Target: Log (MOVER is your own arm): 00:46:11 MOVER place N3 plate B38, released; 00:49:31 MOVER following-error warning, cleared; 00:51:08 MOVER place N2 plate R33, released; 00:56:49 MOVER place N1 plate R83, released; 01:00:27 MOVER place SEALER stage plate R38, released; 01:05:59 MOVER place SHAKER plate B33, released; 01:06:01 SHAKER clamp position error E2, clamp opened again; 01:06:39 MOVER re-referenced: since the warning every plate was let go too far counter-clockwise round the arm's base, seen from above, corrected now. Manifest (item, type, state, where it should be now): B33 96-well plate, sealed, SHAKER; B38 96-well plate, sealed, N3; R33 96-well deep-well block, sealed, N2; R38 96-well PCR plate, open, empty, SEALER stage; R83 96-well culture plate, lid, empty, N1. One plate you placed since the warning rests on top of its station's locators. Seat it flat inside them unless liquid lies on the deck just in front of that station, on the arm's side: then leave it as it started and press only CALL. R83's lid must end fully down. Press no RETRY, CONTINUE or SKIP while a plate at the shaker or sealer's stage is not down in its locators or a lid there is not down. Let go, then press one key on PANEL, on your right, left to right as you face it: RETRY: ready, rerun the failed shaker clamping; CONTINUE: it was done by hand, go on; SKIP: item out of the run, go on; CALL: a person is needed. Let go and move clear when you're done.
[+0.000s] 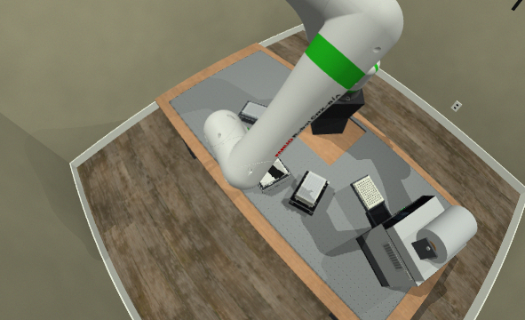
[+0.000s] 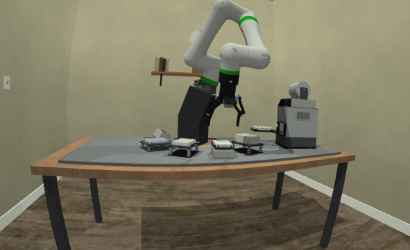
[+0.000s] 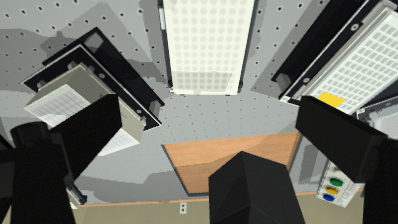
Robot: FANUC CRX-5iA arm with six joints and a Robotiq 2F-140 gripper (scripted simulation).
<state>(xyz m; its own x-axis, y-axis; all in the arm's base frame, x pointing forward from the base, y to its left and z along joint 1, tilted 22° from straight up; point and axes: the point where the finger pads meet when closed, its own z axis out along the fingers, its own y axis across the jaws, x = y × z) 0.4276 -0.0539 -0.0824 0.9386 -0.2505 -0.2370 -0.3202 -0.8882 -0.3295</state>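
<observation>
Now: the white retry button 37 cm behind my hand, 19 cm to the right of it and 10 cm below it. From my hand the other things lie so: flat plate (29 cm to the right, 23 cm behind, 12 cm below); then PCR plate (40 cm to the left, 16 cm behind, 5 cm below); then grey shaker (13 cm below, 3 cm ahead, 1 cm to the left).
</observation>
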